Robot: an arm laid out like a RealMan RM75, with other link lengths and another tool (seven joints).
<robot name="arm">
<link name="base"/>
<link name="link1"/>
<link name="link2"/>
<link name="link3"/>
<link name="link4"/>
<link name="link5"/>
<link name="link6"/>
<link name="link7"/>
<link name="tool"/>
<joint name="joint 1" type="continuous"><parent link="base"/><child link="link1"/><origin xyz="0 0 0.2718" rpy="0 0 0"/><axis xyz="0 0 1"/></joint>
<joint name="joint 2" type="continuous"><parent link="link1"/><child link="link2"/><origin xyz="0 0 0" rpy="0 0 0"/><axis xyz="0 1 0"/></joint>
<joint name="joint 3" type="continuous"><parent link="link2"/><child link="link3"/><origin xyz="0 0 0.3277" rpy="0 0 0"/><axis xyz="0 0 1"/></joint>
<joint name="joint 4" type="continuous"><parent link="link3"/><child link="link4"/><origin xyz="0 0 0" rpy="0 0 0"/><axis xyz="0 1 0"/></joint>
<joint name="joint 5" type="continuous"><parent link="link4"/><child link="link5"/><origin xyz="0 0 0.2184" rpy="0 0 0"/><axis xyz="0 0 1"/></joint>
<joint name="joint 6" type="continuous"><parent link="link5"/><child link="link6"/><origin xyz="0 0 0" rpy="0 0 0"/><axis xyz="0 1 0"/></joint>
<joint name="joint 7" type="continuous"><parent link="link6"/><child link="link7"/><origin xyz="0 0 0.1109" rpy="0 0 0"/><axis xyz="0 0 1"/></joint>
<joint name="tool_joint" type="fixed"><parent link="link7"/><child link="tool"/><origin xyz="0.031 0.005 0.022" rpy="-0.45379 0 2.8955"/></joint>
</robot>
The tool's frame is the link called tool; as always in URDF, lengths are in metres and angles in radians. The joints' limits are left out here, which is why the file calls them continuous.
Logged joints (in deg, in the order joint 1, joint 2, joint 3, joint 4, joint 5, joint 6, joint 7), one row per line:
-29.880 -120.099 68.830 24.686 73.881 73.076 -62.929
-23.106 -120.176 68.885 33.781 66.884 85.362 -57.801
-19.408 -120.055 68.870 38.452 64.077 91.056 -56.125
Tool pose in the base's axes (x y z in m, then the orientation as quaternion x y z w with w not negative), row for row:
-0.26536 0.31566 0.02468 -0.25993 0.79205 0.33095 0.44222
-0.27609 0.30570 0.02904 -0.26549 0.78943 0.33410 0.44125
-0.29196 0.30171 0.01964 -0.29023 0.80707 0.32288 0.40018
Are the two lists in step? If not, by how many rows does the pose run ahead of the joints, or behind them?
The pose runs 2 rows ahead of the joints: the pose in row i belongs to the joints in row i + 2.
